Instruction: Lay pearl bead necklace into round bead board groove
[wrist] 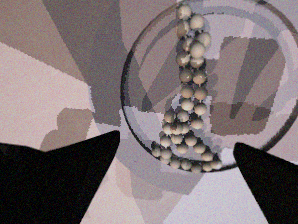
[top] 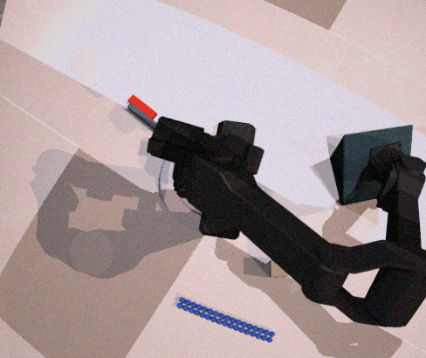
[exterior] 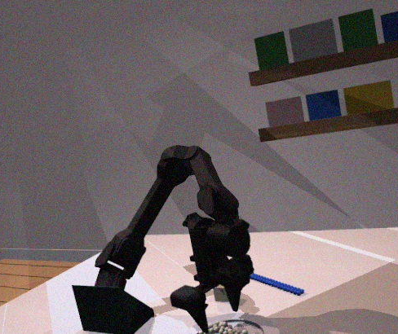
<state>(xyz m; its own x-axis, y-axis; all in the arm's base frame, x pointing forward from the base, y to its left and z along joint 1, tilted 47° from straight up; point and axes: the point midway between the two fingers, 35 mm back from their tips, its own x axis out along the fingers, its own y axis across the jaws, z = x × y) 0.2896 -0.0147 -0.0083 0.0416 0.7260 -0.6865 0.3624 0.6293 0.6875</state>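
My gripper tip is now 3 cm to the left of the round bead board, 2 cm short of it and 2 cm above it. Round my gripper tip: small beige cube 15 cm to the left, 6 cm behind, 1 cm below; then grey block 20 cm to the right, 13 cm ahead, 2 cm below.
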